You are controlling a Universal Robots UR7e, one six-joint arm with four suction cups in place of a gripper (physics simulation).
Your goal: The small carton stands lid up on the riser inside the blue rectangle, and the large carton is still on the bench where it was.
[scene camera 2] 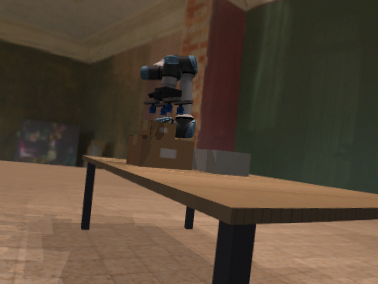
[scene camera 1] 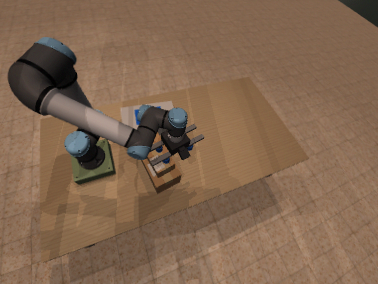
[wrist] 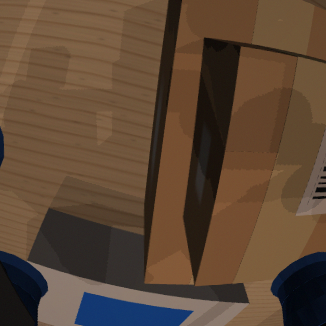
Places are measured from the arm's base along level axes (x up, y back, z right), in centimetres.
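Pixels of known places: hand, tool point: [scene camera 2: 165, 113] [wrist: 167, 233]; arm's base, link origin: [scene camera 1: 92, 157].
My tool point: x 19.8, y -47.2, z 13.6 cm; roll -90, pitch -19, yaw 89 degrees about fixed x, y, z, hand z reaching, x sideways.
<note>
Ahead of a thing's pixels: the offset from my tool point to its middle. Level surfaces: height alone.
The small carton @(dx -8.2, dy +8.3, dz +0.9 cm) [scene camera 1: 156, 166] [scene camera 2: 157, 132] [wrist: 260, 175] lies label up on the large carton @(dx -19.7, dy +9.4, dz -2.2 cm) [scene camera 1: 167, 184] [scene camera 2: 180, 159] [wrist: 167, 240], which stands on the bench @(dx -27.4 cm) [scene camera 1: 240, 150] [scene camera 2: 280, 192] [wrist: 75, 100]. The grey-white riser @(dx -21.4, dy +9.3, dz -35.7 cm) [scene camera 1: 128, 113] [scene camera 2: 230, 162] [wrist: 75, 245] stands close to the large carton's end. Its blue rectangle @(dx -15.4, dy +9.3, dz -35.7 cm) [wrist: 130, 310] is bare where visible. My gripper [scene camera 1: 175, 148] [scene camera 2: 166, 109] is open, holding nothing; its blue cups hang a little above the small carton, with a gap showing in scene camera 2. In the wrist view, a cup [wrist: 305, 292] shows at the lower right.
The arm's base stands on a green plate [scene camera 1: 80, 173] at the bench's left side. In scene camera 1 the forearm [scene camera 1: 95, 117] reaches across from the upper left, and the wrist partly covers the riser and cartons.
</note>
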